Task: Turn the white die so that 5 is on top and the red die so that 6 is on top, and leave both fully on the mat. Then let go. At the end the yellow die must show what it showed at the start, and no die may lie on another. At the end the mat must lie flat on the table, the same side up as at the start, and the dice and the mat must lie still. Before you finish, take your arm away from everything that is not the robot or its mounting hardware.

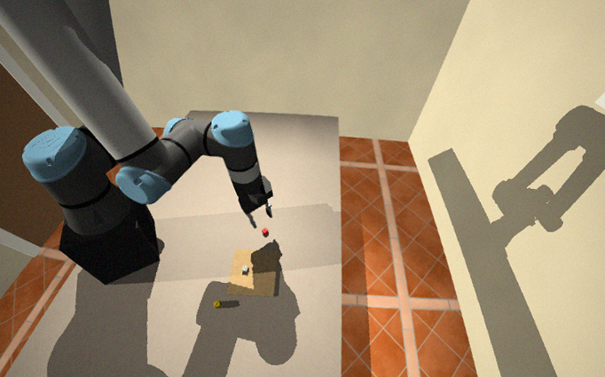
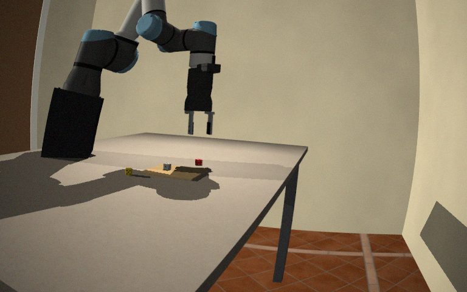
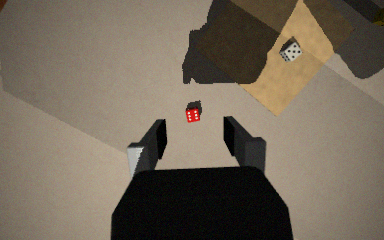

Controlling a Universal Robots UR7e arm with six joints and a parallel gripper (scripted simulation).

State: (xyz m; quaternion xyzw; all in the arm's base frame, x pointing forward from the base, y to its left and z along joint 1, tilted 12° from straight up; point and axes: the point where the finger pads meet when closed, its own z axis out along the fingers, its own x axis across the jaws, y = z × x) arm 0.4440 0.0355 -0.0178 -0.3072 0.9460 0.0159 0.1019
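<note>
My hand is 100 mm above the red die. The rest, counted from my hand: white die 130 mm to the right, 90 mm below, 50 mm behind; then yellow die 230 mm to the right, 130 mm behind, 100 mm below; then tan mat 130 mm to the right, 100 mm below, 30 mm behind.
</note>
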